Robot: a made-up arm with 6 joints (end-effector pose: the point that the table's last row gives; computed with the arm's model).
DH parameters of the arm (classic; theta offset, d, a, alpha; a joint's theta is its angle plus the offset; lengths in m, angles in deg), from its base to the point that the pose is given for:
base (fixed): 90 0.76 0.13 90
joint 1: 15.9 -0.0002 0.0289 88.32
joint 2: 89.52 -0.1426 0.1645 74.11
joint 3: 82.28 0 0.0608 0
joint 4: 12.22 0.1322 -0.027 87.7
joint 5: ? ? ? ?
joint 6: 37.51 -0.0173 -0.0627 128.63
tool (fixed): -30.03 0.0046 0 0
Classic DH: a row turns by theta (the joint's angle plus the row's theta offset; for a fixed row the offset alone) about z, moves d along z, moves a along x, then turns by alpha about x.
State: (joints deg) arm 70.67 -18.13 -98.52 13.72 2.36 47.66
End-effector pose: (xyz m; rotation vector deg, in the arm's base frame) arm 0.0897 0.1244 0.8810 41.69 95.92 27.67
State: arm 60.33 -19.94 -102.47 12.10 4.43 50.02
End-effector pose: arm 0.1026 0.1523 0.8838 34.09 91.53 19.71
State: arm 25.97 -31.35 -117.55 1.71 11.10 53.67
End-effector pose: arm 0.1438 0.2585 0.8779 8.83 62.89 3.14
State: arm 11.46 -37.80 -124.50 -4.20 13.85 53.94
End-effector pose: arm 0.1525 0.3122 0.8659 -2.40 47.94 3.02
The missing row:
joint 5: 5.45 -0.2069 -0.0604 -84.41
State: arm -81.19 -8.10 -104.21 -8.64 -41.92 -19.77
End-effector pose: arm 0.1347 0.1147 0.5698 -19.33 -31.59 -36.62
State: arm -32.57 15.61 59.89 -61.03 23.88 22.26
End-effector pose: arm -0.0133 0.2880 0.9076 0.74 153.35 -70.08
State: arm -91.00 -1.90 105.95 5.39 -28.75 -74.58
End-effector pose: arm 0.3179 0.4544 0.6034 57.19 -65.02 131.66
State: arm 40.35 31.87 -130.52 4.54 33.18 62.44
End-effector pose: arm 0.2290 0.0742 0.7280 26.39 95.68 -24.63
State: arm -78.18 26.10 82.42 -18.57 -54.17 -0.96
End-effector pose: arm 0.2296 0.4561 0.7333 24.20 -44.73 116.37
